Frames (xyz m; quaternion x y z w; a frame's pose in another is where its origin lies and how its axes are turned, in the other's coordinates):
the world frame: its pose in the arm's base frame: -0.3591 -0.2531 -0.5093 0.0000 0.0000 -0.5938 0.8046
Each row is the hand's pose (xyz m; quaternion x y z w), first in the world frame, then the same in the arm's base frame.
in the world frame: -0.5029 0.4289 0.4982 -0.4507 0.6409 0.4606 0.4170
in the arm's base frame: -0.0975 0.3539 -0.0111 0.0179 0.7833 0.1230 0.6091
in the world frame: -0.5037 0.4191 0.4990 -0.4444 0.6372 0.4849 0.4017
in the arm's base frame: -0.1071 0.3518 -0.0103 0.0208 0.7766 0.1516 0.6111
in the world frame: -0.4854 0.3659 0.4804 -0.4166 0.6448 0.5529 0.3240
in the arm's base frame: -0.1526 0.3186 -0.0289 0.0477 0.7662 0.2525 0.5890
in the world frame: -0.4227 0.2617 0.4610 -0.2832 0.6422 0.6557 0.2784
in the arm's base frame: -0.2336 0.2280 -0.0483 0.1535 0.6849 0.3623 0.6133
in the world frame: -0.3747 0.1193 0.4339 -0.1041 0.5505 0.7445 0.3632
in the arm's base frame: -0.3556 0.1401 -0.0754 0.2431 0.5047 0.3833 0.7343
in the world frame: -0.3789 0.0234 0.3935 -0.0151 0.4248 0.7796 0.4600
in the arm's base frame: -0.4484 0.1159 -0.1158 0.2401 0.3508 0.3541 0.8330
